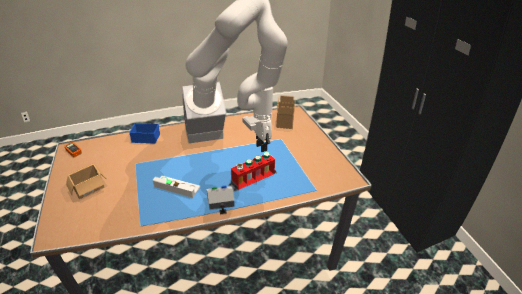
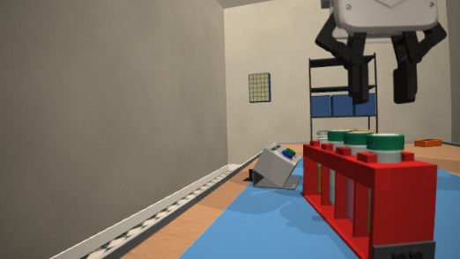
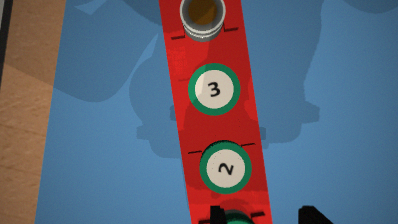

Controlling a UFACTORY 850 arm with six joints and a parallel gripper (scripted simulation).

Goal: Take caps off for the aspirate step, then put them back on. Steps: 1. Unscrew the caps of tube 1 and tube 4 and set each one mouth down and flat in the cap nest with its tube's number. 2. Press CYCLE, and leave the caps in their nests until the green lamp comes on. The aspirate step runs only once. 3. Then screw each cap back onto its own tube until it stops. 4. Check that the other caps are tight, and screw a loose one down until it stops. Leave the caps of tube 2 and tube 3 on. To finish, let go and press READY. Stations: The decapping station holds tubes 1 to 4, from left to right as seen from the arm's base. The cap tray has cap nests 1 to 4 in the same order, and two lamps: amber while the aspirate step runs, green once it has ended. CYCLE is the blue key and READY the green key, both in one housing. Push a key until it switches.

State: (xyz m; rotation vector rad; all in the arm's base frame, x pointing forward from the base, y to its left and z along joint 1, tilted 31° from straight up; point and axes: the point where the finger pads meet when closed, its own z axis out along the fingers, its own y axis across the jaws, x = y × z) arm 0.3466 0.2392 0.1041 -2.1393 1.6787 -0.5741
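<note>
Now: the tube cap 2 cm behind my hand, 49 cm to the right of it and 16 cm below it. From my hand the other things lie so: green cap 3 cm to the left, 6 cm below; then key housing 16 cm ahead, 23 cm to the right, 12 cm below; then blue cycle key 14 cm ahead, 21 cm to the right, 11 cm below.
</note>
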